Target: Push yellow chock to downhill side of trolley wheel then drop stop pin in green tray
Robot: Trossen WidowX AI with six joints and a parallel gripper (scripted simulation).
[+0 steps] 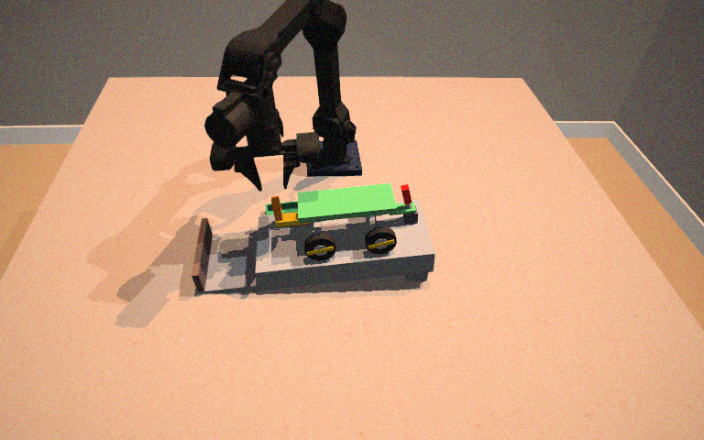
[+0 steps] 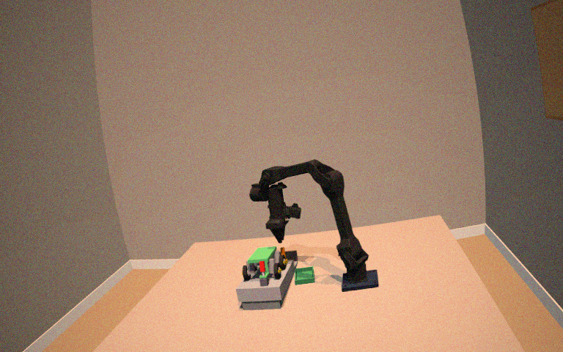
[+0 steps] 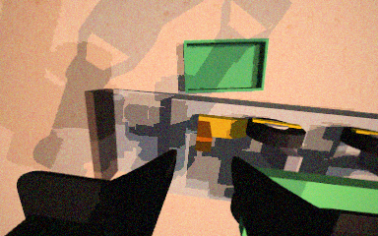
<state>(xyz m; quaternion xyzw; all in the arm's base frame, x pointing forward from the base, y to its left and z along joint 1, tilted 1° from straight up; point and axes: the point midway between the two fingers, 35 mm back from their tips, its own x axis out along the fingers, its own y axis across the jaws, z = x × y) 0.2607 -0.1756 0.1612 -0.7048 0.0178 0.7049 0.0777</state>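
My gripper tip is 25 cm to the right of the red-headed stop pin, 6 cm short of it and 2 cm above it. The rest, counted from my gripper tip: trolley: 13 cm to the left, 6 cm ahead, 3 cm below; grey ramp: 12 cm to the left, 10 cm below, 6 cm ahead; yellow chock: 7 cm below, 3 cm to the left.
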